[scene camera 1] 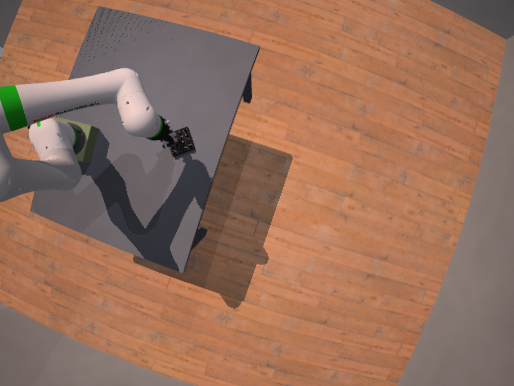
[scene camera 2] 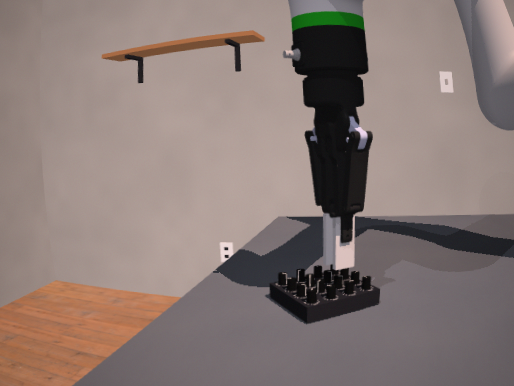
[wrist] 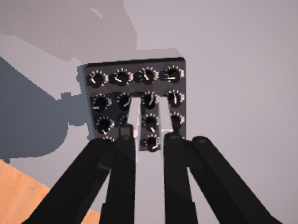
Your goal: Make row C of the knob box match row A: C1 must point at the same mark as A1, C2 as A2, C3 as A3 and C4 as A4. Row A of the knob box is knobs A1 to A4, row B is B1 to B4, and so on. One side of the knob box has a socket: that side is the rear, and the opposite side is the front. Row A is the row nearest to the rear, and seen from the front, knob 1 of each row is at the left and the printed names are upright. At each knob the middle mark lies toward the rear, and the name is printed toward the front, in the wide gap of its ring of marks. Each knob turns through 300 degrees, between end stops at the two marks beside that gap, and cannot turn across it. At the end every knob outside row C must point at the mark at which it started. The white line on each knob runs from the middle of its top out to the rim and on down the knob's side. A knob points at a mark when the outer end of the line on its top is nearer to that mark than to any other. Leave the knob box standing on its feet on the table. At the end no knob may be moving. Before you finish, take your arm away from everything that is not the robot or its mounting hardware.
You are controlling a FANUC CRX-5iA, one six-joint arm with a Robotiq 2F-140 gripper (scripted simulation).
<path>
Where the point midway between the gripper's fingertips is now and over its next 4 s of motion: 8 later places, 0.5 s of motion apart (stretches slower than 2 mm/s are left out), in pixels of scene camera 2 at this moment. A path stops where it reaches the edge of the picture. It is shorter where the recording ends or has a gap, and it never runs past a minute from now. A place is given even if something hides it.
My gripper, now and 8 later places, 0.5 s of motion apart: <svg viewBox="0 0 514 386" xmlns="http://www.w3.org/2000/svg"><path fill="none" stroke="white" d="M338 265L338 270L338 275L338 281L338 278L338 258L338 253L338 249L338 245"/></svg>
</path>
